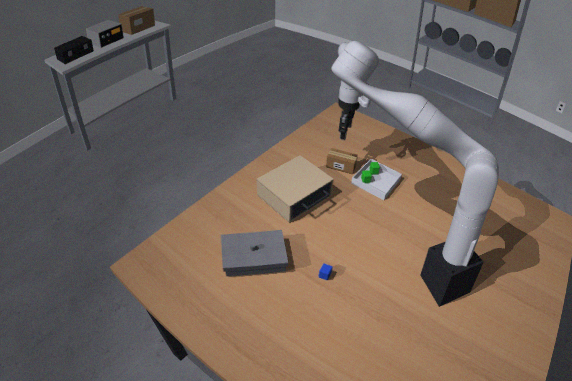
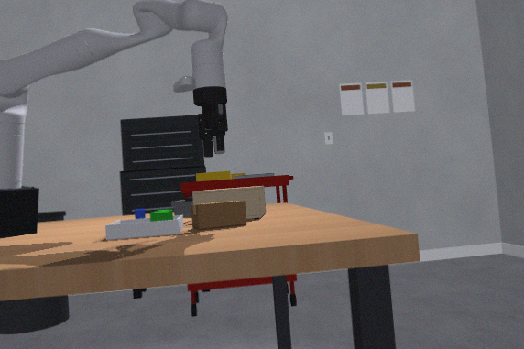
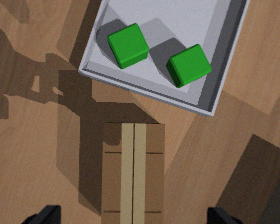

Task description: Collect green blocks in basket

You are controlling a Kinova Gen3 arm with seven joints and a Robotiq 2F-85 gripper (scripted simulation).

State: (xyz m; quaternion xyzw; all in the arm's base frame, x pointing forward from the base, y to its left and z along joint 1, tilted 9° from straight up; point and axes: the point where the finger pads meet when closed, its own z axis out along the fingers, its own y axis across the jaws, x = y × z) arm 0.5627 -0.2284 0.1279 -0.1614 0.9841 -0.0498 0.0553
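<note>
My hand is 130 mm above the cardboard box. From my hand the other things lie so: drawer: 250 mm to the left, 130 mm below, 10 mm ahead; white basket: 150 mm below, 150 mm behind, 20 mm to the right; light wooden cabinet: 250 mm to the left, 130 mm below, 30 mm ahead.
</note>
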